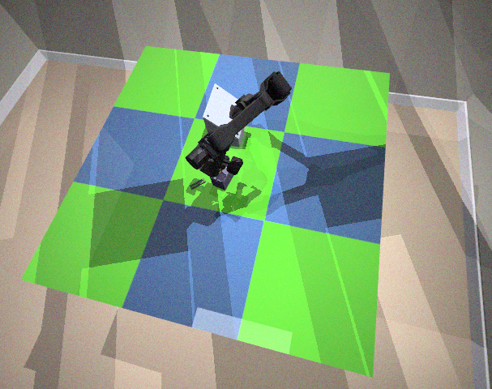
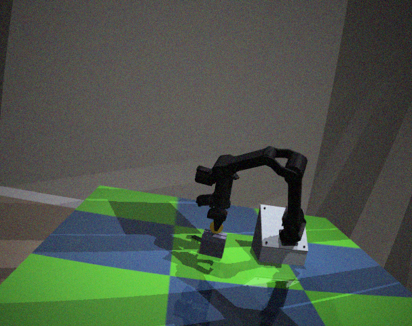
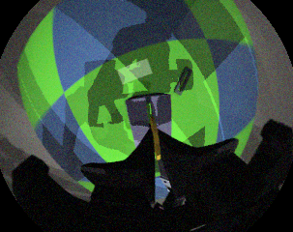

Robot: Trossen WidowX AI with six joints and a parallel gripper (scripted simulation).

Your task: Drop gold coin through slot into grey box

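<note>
My gripper tip is 10 mm below the coin.
</note>
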